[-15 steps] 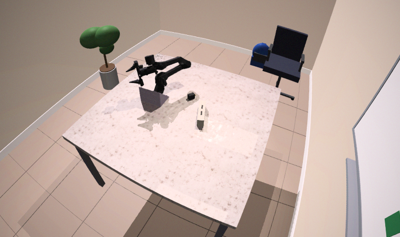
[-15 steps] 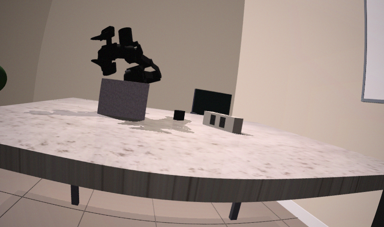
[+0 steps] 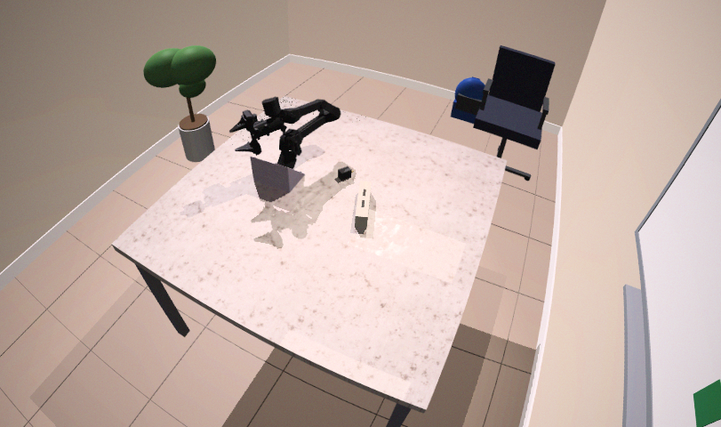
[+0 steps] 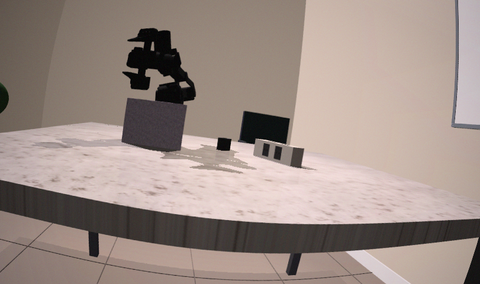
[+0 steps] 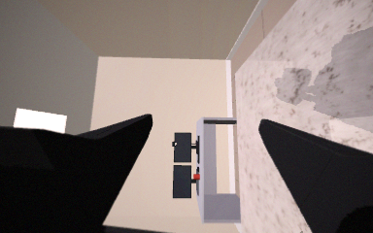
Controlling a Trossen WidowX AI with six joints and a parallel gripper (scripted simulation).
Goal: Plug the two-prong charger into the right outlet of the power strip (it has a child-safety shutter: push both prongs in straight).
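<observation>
Right now the black charger is 38 cm ahead of my gripper tip, 26 cm to the left of it and 22 cm below it.
</observation>
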